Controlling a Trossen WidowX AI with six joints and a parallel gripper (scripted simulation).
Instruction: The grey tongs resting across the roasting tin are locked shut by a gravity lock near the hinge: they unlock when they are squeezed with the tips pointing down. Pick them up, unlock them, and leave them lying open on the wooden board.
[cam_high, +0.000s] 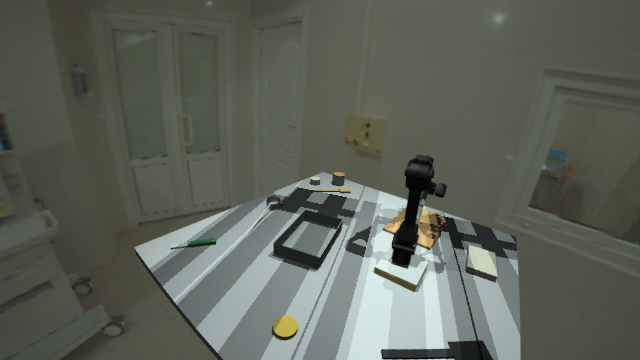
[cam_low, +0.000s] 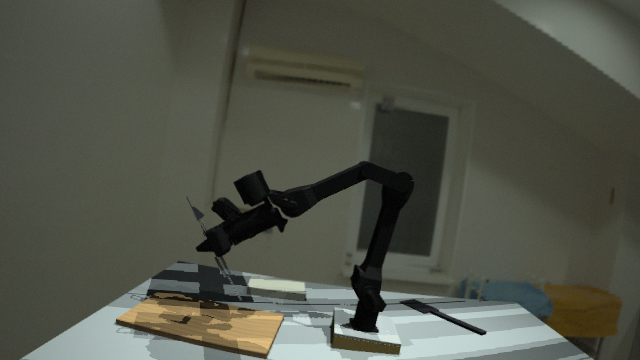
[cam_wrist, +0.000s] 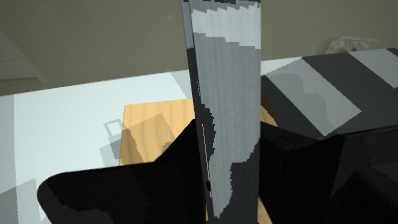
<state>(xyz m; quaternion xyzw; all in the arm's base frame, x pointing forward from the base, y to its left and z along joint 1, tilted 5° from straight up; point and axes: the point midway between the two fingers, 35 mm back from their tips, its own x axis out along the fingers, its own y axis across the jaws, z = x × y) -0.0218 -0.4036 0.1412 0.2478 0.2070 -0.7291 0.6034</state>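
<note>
Now: the wooden board 180 mm below my gripper tip and 30 mm to the left of it. From my gripper tip the other things lie so: roasting tin 450 mm to the left, 400 mm ahead, 160 mm below; jar 580 mm ahead, 220 mm to the right, 150 mm below; pale block 300 mm behind, 210 mm to the left, 170 mm below.
</note>
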